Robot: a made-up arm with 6 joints. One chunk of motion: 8 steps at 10 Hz.
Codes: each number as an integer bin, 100 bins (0 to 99) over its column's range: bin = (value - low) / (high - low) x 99, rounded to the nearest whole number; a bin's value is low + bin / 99 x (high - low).
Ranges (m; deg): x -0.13..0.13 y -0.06..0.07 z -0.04..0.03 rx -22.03..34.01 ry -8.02..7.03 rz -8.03..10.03
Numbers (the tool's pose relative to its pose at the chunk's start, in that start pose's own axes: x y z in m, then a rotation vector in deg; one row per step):
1: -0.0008 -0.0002 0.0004 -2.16 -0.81 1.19
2: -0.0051 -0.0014 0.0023 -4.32 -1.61 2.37
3: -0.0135 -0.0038 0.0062 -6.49 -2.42 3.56
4: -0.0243 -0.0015 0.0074 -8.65 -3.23 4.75
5: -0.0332 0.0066 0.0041 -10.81 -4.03 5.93
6: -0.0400 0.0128 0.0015 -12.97 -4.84 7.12
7: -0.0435 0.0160 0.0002 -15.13 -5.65 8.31
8: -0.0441 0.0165 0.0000 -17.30 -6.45 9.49
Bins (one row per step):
1: 49 46 57 35 47 51
2: 48 45 60 31 42 57
3: 44 43 65 27 37 64
4: 40 45 67 24 32 70
5: 37 51 62 20 26 77
6: 34 55 59 16 21 83
7: 33 58 57 12 16 90
8: 33 58 57 8 10 96

